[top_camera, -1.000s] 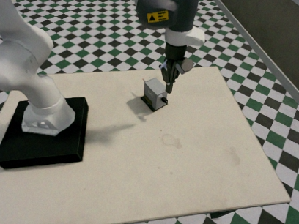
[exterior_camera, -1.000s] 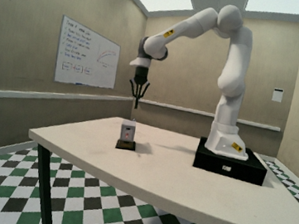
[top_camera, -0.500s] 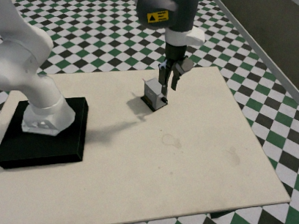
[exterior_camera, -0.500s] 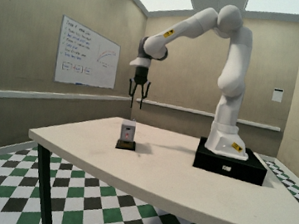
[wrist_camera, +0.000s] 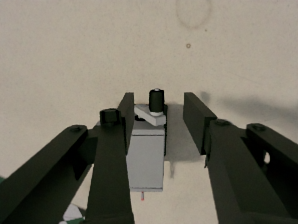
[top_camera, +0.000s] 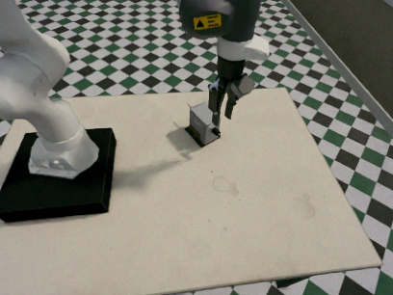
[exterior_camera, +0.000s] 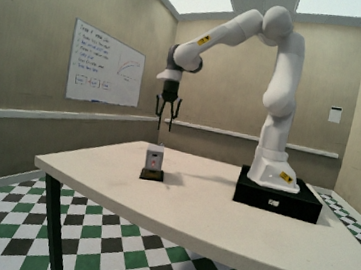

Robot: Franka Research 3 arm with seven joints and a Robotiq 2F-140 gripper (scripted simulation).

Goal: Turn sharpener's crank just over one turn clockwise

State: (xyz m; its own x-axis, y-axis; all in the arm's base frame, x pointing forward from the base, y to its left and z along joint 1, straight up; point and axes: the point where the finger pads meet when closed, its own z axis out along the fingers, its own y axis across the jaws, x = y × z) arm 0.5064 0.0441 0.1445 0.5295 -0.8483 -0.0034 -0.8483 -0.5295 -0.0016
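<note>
The black knob lies 10 mm behind my hand, 10 mm to the left of it and 100 mm below it.
</note>
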